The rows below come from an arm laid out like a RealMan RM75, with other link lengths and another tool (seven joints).
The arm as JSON. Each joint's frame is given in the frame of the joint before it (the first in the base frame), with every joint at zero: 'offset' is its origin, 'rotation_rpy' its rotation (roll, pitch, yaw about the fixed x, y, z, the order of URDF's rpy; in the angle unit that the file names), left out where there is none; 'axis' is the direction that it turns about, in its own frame. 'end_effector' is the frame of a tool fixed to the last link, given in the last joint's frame.
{
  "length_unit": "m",
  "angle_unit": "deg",
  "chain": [
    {
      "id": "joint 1",
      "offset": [
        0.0,
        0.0,
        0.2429
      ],
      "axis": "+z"
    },
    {
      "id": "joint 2",
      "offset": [
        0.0,
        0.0,
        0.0
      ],
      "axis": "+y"
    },
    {
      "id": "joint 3",
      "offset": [
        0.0,
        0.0,
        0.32
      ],
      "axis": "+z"
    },
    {
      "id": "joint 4",
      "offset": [
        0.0,
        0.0,
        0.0
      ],
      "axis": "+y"
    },
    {
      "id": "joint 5",
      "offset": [
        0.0,
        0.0,
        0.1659
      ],
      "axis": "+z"
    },
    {
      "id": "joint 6",
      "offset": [
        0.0,
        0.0,
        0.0
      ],
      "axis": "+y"
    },
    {
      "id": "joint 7",
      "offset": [
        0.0,
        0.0,
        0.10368
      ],
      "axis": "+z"
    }
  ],
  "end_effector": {
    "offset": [
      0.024,
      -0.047,
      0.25
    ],
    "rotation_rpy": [
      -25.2,
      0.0,
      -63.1
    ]
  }
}
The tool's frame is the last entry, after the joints.
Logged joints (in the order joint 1, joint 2, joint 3, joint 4, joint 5, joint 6, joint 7), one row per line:
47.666, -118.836, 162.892, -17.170, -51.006, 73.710, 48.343
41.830, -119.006, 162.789, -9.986, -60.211, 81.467, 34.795
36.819, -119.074, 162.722, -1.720, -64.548, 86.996, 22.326
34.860, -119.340, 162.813, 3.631, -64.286, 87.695, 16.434
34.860, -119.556, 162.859, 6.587, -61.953, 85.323, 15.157
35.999, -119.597, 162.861, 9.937, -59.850, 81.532, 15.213
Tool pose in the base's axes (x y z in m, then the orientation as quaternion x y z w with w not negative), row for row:
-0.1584, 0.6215, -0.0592, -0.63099, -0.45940, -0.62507, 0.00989
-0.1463, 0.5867, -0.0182, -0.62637, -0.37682, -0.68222, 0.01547
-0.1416, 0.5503, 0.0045, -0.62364, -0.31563, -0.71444, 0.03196
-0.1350, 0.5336, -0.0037, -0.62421, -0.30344, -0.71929, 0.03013
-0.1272, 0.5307, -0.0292, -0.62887, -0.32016, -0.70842, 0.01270
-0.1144, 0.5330, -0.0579, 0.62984, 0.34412, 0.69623, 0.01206
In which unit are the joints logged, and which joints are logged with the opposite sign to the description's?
The joints are logged in degrees. Opposite sign: joint 1, joint 7.
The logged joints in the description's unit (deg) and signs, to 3 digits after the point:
-47.666, -118.836, 162.892, -17.170, -51.006, 73.710, -48.343
-41.830, -119.006, 162.789, -9.986, -60.211, 81.467, -34.795
-36.819, -119.074, 162.722, -1.720, -64.548, 86.996, -22.326
-34.860, -119.340, 162.813, 3.631, -64.286, 87.695, -16.434
-34.860, -119.556, 162.859, 6.587, -61.953, 85.323, -15.157
-35.999, -119.597, 162.861, 9.937, -59.850, 81.532, -15.213

